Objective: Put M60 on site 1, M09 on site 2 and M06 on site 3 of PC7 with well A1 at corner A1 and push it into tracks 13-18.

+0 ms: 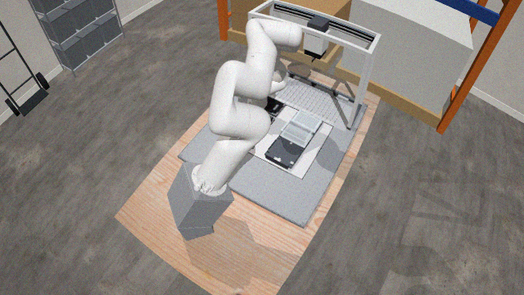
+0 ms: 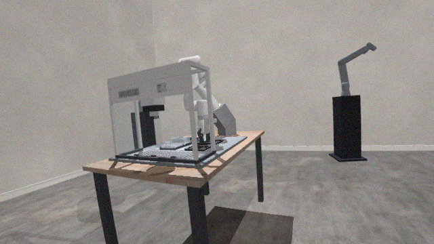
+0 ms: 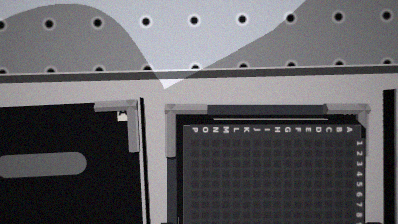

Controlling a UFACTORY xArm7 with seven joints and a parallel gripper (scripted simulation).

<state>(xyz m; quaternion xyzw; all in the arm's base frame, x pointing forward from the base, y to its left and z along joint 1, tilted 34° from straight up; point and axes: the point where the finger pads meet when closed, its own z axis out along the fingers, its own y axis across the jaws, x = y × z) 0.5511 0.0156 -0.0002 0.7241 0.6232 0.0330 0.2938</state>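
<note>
My gripper is now 1 cm above the deep-well block M09. From my hand the other things lie so: dark plate carrier PC7 (4 cm behind, 20 cm to the right, 1 cm below); white apron (3 cm behind, 12 cm to the right, 3 cm below); 96-well plate M06 (4 cm behind, 20 cm to the right).
</note>
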